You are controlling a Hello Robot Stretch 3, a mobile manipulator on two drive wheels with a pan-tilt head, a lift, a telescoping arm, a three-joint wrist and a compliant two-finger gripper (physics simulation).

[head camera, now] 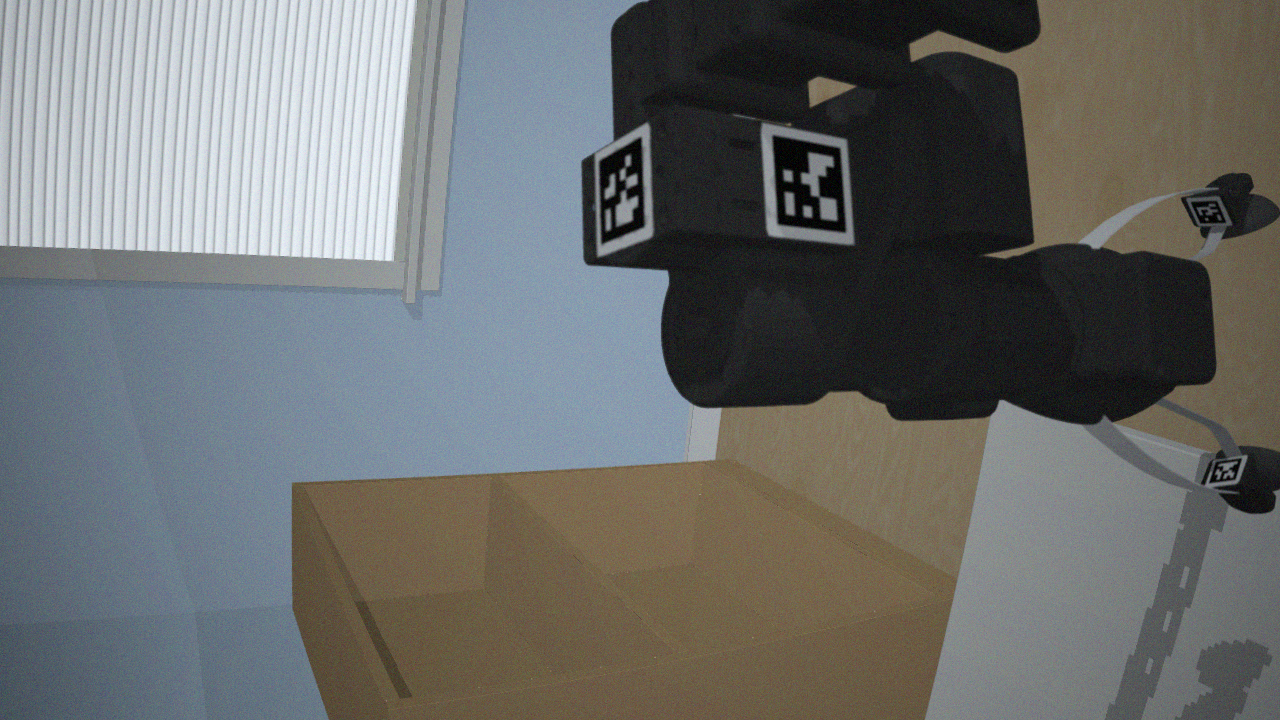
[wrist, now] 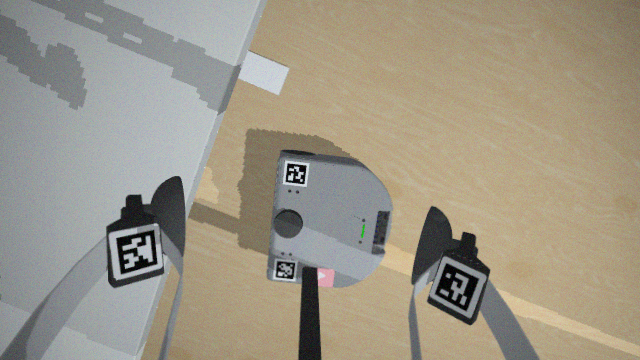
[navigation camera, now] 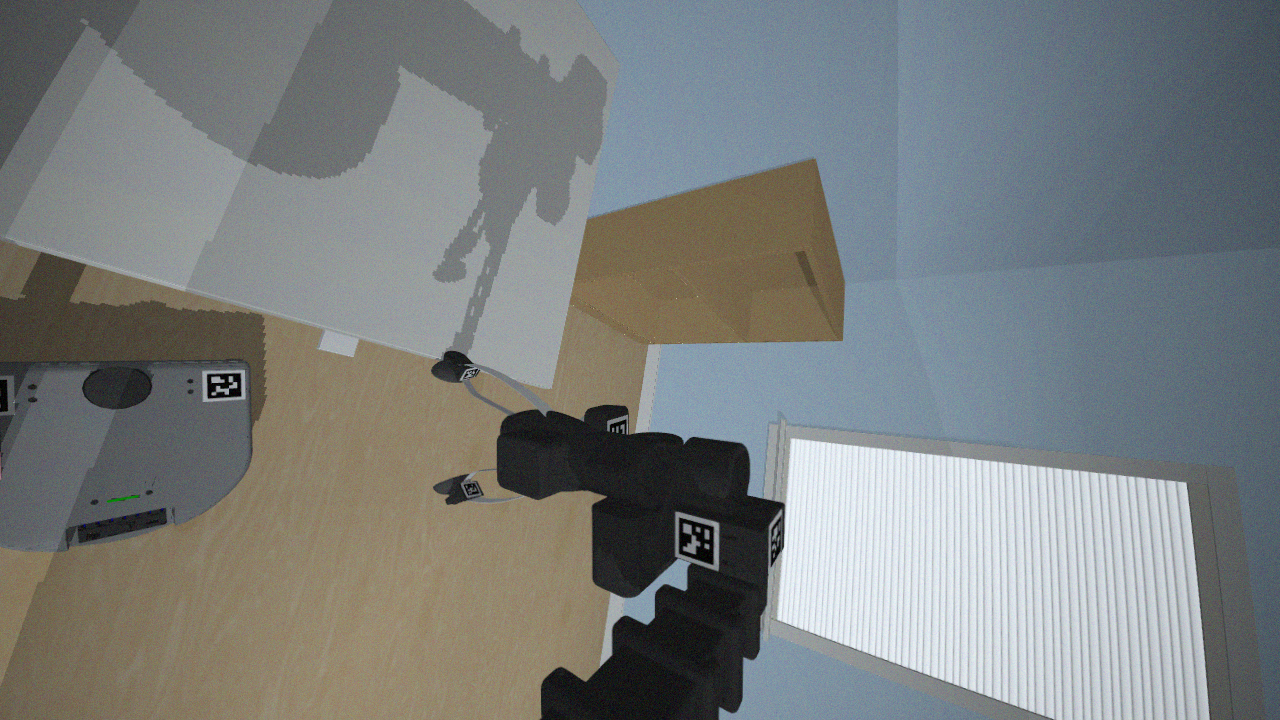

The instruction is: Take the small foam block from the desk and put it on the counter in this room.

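Where they show: gripper, fingertip midpoint: [head camera: 1262,342] [navigation camera: 443,425]; robot's base at its link origin: [navigation camera: 119,385].
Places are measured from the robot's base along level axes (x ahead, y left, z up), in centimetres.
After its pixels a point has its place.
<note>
The foam block does not show in these views. The desk [head camera: 1038,555] {x 12.0, y -44.5, z 72.1 cm} [navigation camera: 295,223] {x 19.9, y -12.1, z 72.0 cm} [wrist: 130,130] has a pale grey top with shadows of the robot on it. My gripper [head camera: 1251,347] {x -2.1, y -23.0, z 81.9 cm} [navigation camera: 447,428] {x -2.1, y -23.0, z 81.9 cm} [wrist: 303,219] {x -2.1, y -23.0, z 81.9 cm} is open, with nothing between its fingers, and points downward. In the wrist view its left finger overlaps the desk's edge and its right finger appears over the wooden floor. No surface that I can identify as the counter shows.
My grey wheeled base [navigation camera: 187,456] {x -13.2, y -7.8, z 16.0 cm} [wrist: 330,200] stands on the floor beside the desk. A white desk leg [navigation camera: 338,342] [wrist: 265,73] shows at the desk's edge. A brown open-sided shelf unit [head camera: 805,671] {x 41.3, y -109.2, z 40.8 cm} [navigation camera: 716,214] {x 50.1, y -111.8, z 77.5 cm} stands by the blue wall, near a window [head camera: 205,134] {x -54.1, y -174.0, z 124.2 cm} [navigation camera: 984,573] {x -69.7, y -169.8, z 152.9 cm}.
</note>
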